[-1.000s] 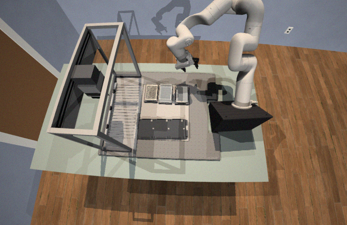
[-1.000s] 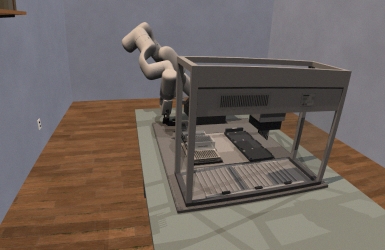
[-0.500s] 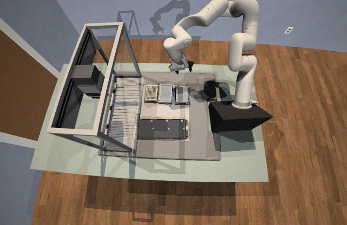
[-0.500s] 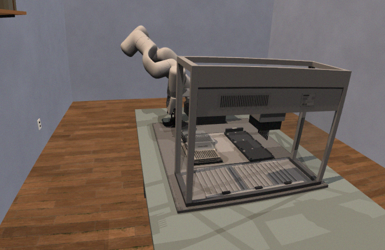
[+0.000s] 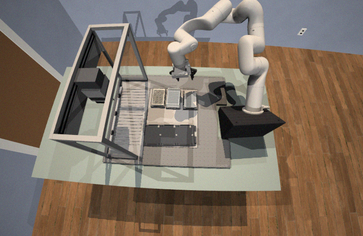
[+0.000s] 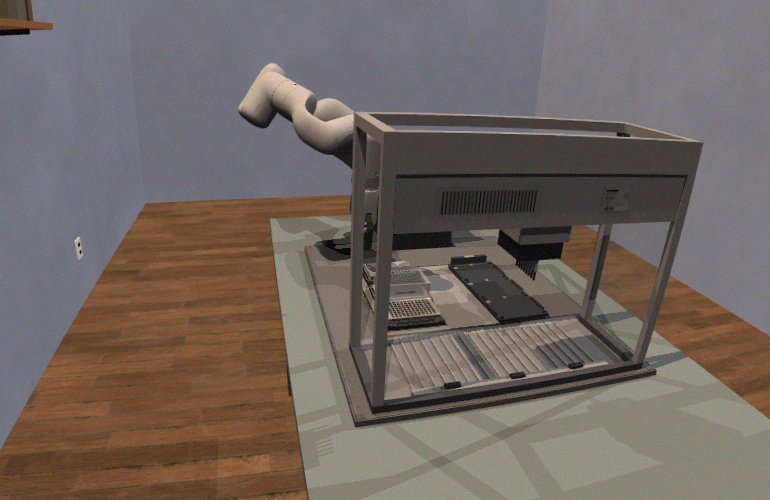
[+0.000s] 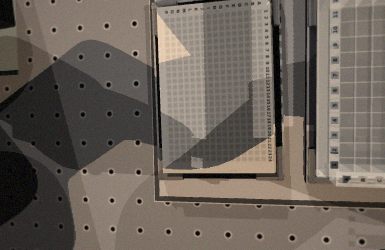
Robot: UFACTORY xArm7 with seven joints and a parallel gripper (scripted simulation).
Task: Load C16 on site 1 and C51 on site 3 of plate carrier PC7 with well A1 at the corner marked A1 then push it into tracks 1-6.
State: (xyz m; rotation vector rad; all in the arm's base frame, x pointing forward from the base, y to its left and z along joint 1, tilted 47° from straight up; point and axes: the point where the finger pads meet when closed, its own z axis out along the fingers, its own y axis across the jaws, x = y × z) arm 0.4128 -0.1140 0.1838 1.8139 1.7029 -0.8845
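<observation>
Now: the nest S2 8 cm ahead of my hand, 9 cm to the left of it and 13 cm below it. From my hand the other things lie so: dark plate carrier PC7 (9 cm ahead, 34 cm to the left, 12 cm below); dark nest S1 (4 cm behind, 9 cm to the left, 13 cm below).
</observation>
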